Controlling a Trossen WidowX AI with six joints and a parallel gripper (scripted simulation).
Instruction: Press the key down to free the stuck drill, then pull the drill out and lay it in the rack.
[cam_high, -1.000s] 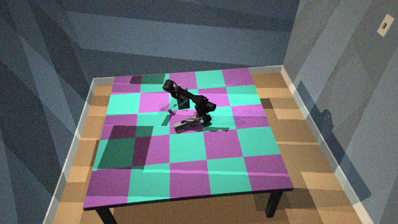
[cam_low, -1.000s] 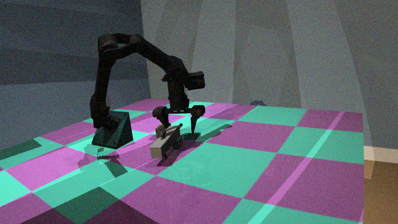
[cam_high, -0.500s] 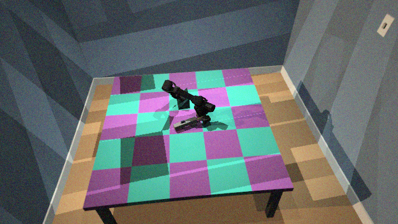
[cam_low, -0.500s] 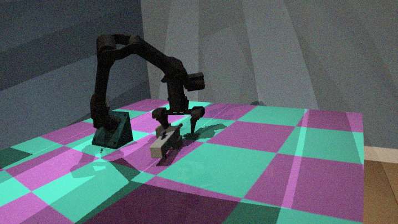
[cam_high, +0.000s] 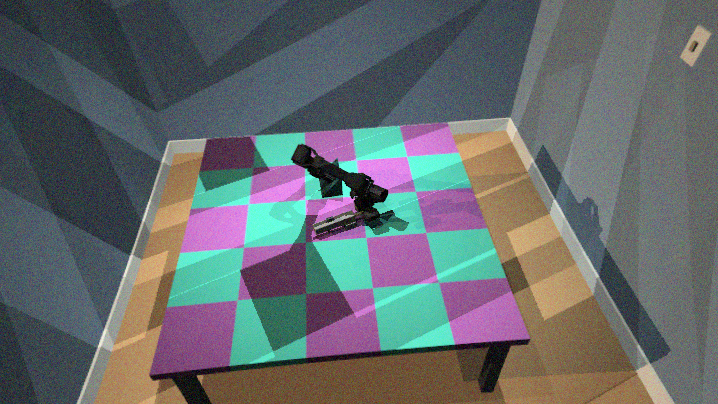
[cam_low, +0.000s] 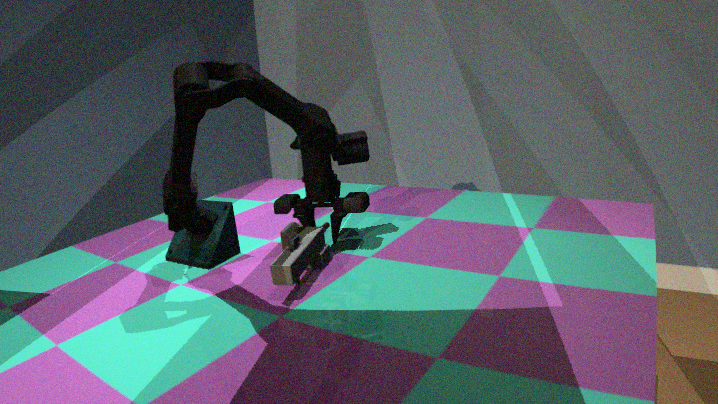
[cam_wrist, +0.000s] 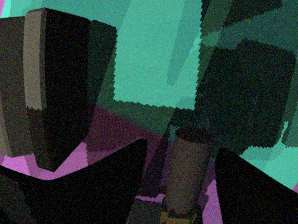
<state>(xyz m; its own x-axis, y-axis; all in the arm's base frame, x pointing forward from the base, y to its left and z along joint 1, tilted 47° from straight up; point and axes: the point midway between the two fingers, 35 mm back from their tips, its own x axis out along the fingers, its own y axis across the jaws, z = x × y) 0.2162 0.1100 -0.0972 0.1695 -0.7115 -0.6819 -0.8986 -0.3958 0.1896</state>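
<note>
My gripper tip is now 4 cm to the left of the drill, 3 cm below it and 2 cm short of it. Also, from my gripper tip: dark block 13 cm to the right, 6 cm ahead, 3 cm above.
</note>
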